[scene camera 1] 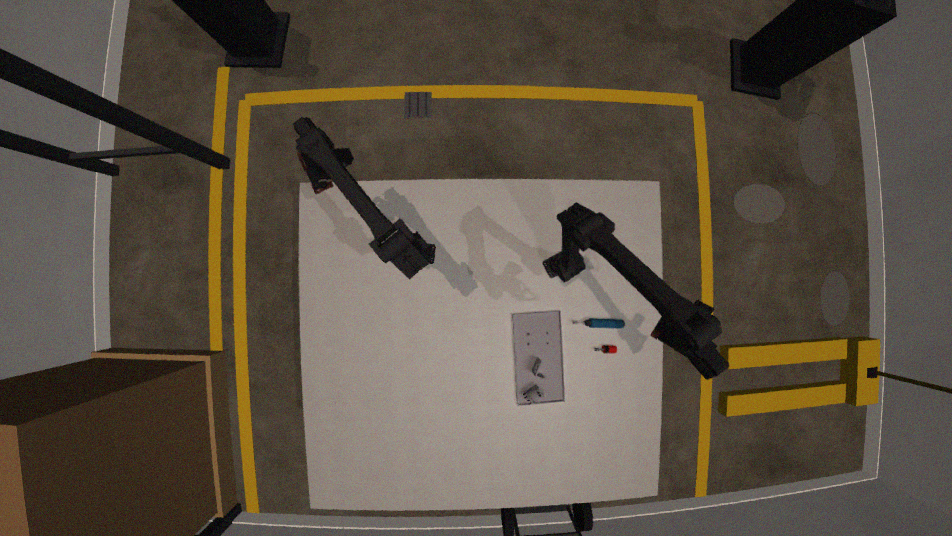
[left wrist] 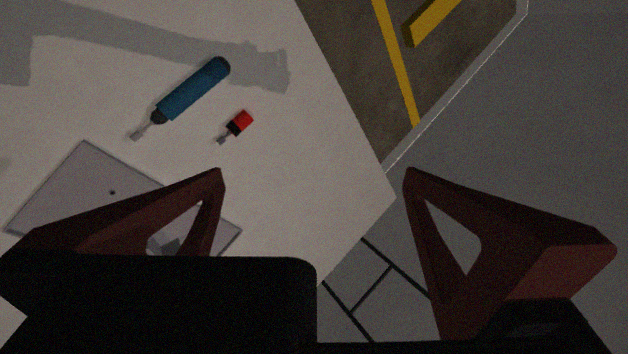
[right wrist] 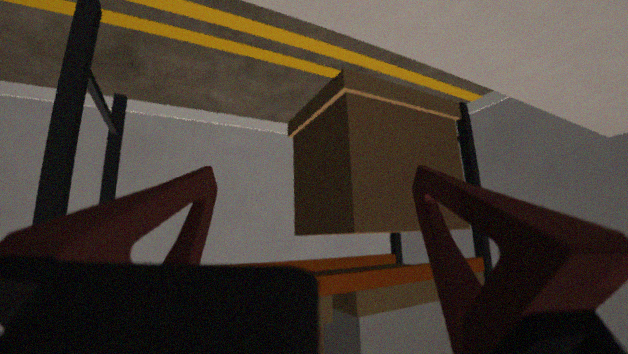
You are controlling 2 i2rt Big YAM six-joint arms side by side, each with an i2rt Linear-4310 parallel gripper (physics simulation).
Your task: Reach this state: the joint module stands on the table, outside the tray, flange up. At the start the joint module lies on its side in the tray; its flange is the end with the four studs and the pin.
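Frame: origin at the left arm's base, x right, y ahead, z up, level; centimetres.
Where they show: left gripper, fingertip midpoint: (left wrist: pixel 313 177); right gripper, fingertip midpoint: (scene camera 1: pixel 311 181) (right wrist: pixel 314 177); left arm's base, origin of the base link: (scene camera 1: pixel 557 264).
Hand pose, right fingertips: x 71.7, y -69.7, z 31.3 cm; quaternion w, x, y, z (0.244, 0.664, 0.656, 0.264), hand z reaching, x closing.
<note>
Things, the pixels of their top centre, and the offset from my right fingertips. "spot": a spot on its surface instead. Level surfaces: height alone.
- grey tray, middle of its top: (left wrist: pixel 148 232) (scene camera 1: pixel 539 358) dx -44.1, dy +103.5, dz -29.7 cm
- white table, its level: dz -31.3 cm
- lower end, surface spot: (scene camera 1: pixel 531 392) spot: dx -33.9, dy +113.8, dz -25.9 cm
- grey shape, middle of its top: (left wrist: pixel 164 254) (scene camera 1: pixel 542 370) dx -42.5, dy +106.7, dz -23.9 cm
- blue tool, surface spot: (left wrist: pixel 192 90) (scene camera 1: pixel 606 323) spot: dx -78.4, dy +103.6, dz -27.2 cm
- shorter red tool, middle of its top: (left wrist: pixel 235 131) (scene camera 1: pixel 607 350) dx -73.1, dy +114.8, dz -27.9 cm
The grey tray (scene camera 1: pixel 549 320) (left wrist: pixel 75 185) lies on the white table (scene camera 1: pixel 399 399) (left wrist: pixel 310 150). Two small grey shapes lie in its lower half in the scene view, one near the middle (scene camera 1: pixel 536 366) and one near the lower end (scene camera 1: pixel 531 392). I cannot tell which is the joint module or where its flange points. In the left wrist view, part of a grey shape (left wrist: pixel 170 245) shows through a finger's opening. My left gripper (scene camera 1: pixel 669 339) (left wrist: pixel 313 177) is open and empty, high near the table's right edge. My right gripper (scene camera 1: pixel 311 174) (right wrist: pixel 314 177) is open and empty, near the table's upper left corner, far from the tray.
A blue tool (scene camera 1: pixel 606 323) (left wrist: pixel 192 90) and a shorter red tool (scene camera 1: pixel 608 348) (left wrist: pixel 241 121) lie right of the tray in the scene view. A large brown box (scene camera 1: pixel 113 452) (right wrist: pixel 400 165) is at the lower left of the scene view. A yellow fork-shaped object (scene camera 1: pixel 786 352) is at the right.
</note>
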